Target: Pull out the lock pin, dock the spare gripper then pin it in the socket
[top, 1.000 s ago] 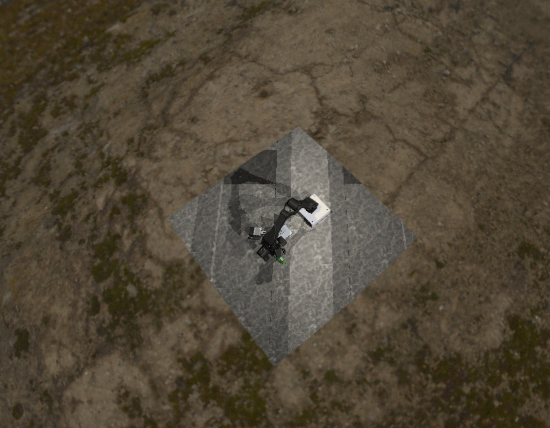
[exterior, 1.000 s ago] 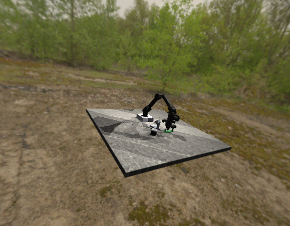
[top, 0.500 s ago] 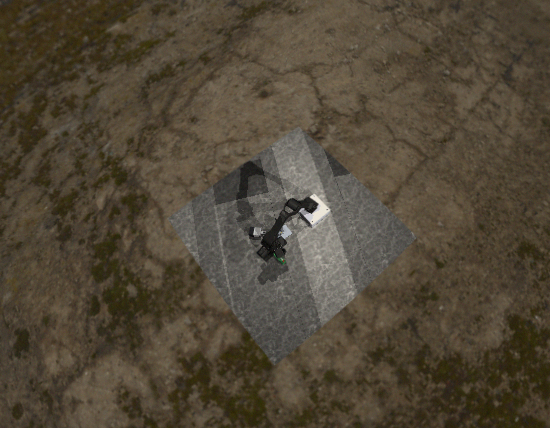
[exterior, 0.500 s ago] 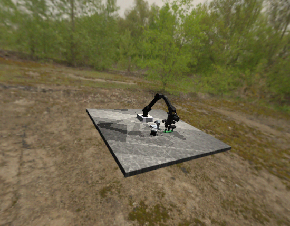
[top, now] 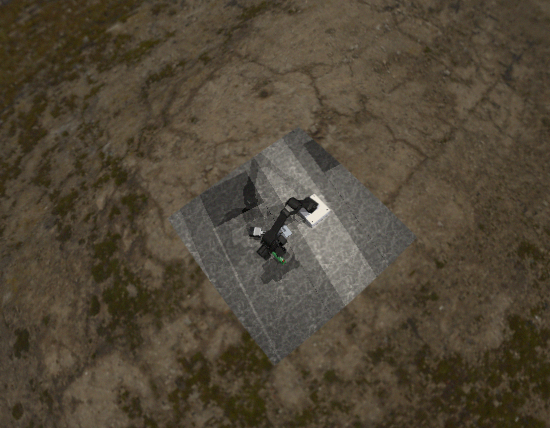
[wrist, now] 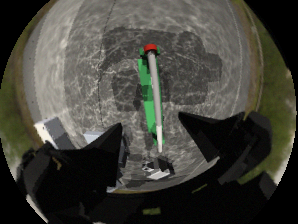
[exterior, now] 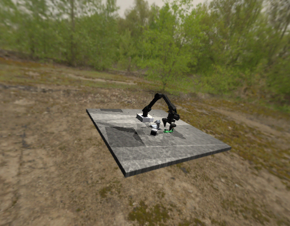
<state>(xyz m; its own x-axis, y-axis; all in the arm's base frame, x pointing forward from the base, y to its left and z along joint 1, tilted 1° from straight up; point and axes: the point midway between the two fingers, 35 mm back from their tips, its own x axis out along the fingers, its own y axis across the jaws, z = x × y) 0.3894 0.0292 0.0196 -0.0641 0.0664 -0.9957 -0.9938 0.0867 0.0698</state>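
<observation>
My gripper tip is now 2 cm to the right of the green mount, 1 cm short of it and 1 cm above it. The rest, counted from my gripper tip: spare gripper (19 cm to the right, 1 cm below, 1 cm behind); grey mount (11 cm behind, 7 cm to the right, 2 cm above).
</observation>
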